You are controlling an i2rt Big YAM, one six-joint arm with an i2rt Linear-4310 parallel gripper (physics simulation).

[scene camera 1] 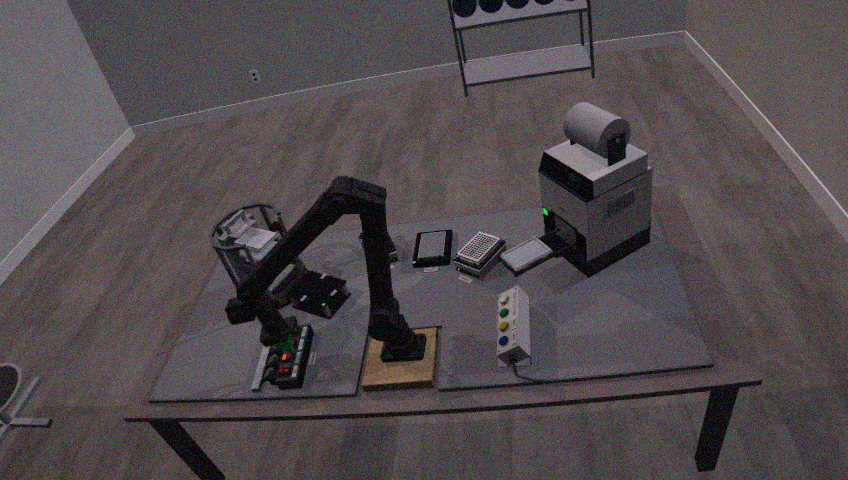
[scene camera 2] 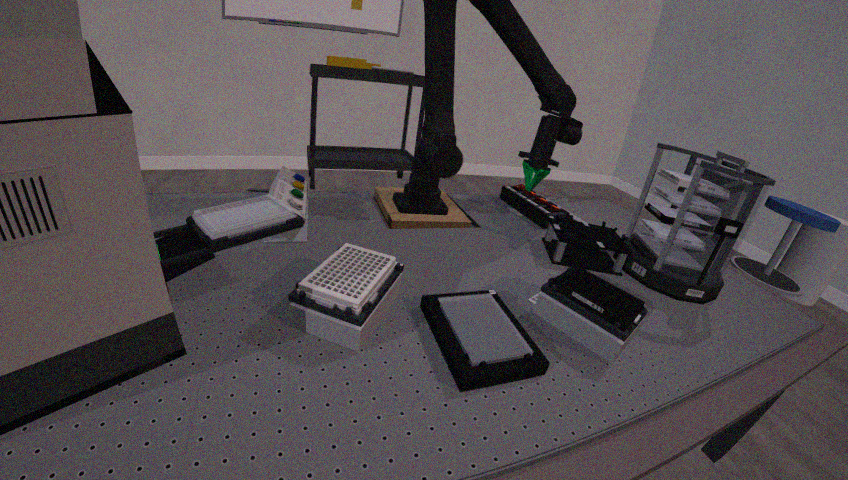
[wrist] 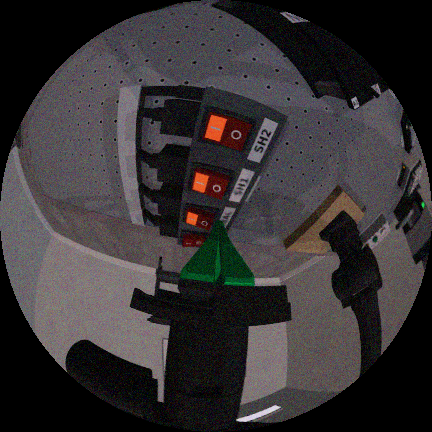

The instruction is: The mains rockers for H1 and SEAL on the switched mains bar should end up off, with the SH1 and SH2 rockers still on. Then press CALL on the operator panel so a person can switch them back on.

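Frame: origin at the arm's base, x ahead, y up, z right, level; metres.
Seen in the pictures: gripper, fingertip midpoint: (scene camera 1: 292,351) (scene camera 2: 527,191) (wrist: 217,223); arm's base, origin of the base link: (scene camera 1: 404,349) (scene camera 2: 419,206) (wrist: 338,226).
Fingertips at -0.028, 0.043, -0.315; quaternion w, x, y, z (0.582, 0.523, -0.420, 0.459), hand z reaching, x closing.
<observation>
Pixels of each thing's top centre, then the offset from my fingertips to it, as dx, dy, dz. "*": a spot on its surface instead.
- switched mains bar, surface spot: (wrist: 216,157) * +0.062, -0.017, -0.025
- SH2 rocker, middle of its top: (wrist: 226,132) +0.089, -0.004, -0.028
- SH1 rocker, middle of its top: (wrist: 208,187) +0.039, -0.004, -0.023
- SEAL rocker, middle of its top: (wrist: 198,222) -0.011, -0.004, -0.019
- H1 rocker, middle of its top: (wrist: 192,244) (scene camera 1: 283,369) -0.060, -0.004, -0.014
- operator panel, middle of its top: (scene camera 2: 286,180) (scene camera 1: 511,314) (wrist: 372,247) +0.071, +0.027, +0.620
- black open holder, middle of its top: (scene camera 2: 591,226) (scene camera 1: 314,284) +0.261, +0.019, +0.001
- round plate carousel, middle of its top: (scene camera 2: 717,151) (scene camera 1: 242,219) +0.350, +0.235, -0.197
- large instrument, middle of its top: (scene camera 1: 592,112) +0.433, +0.399, +0.885
The switched mains bar (scene camera 1: 304,358) (scene camera 2: 523,205) (wrist: 216,157) lies at the table's left front in scene camera 1. In the wrist view, the SH2 rocker (wrist: 226,131), the SH1 rocker (wrist: 209,183) and the SEAL rocker (wrist: 198,219) glow orange on their I side. The H1 rocker (wrist: 192,240) is dark red; its label is hidden. My gripper (scene camera 1: 288,348) (scene camera 2: 529,188) (wrist: 217,223) is shut and empty, pointing down close above the bar. Its green tips overlap the SEAL label's end; contact cannot be told. The operator panel (scene camera 1: 521,327) (scene camera 2: 278,193) has white, green, yellow and blue buttons; their labels are unreadable.
A black open holder (scene camera 1: 321,292) (scene camera 2: 580,245) and a round plate carousel (scene camera 1: 222,256) (scene camera 2: 644,190) stand behind the bar. Plate nests (scene camera 1: 446,261) (scene camera 2: 455,356) are further back. A large instrument (scene camera 1: 618,217) (scene camera 2: 77,237) stands at the right in scene camera 1.
</observation>
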